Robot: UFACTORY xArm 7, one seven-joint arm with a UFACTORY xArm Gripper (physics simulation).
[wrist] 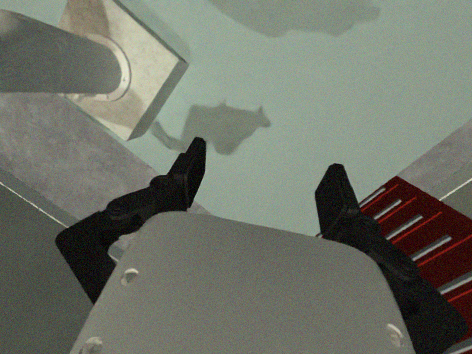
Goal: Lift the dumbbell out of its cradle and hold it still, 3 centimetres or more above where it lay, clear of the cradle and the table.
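Where they show: gripper, between the fingertips: (pixel 263 166); arm's base, origin of its link: (pixel 102 70).
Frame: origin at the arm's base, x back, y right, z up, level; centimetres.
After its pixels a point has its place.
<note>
My gripper (pixel 263 166) @[x -19.9, y 28.5, z 30.9 cm] is open, its two black fingers wide apart with nothing between them. It hangs above the pale green table top (pixel 320 90) @[x -34.2, y 32.6, z -8.2 cm]. The gripper's shadow falls on the table beyond the left fingertip. The dumbbell and its cradle do not show in the wrist view.
A pale square block (pixel 155 65) @[x -9.4, y 6.6, z -0.7 cm] with a thick grey cylinder (pixel 55 60) rising from it stands at the upper left. A red slatted cabinet (pixel 430 220) is at the lower right, below the table's edge. Grey floor shows at the left. A larger shadow lies on the table at the top.
</note>
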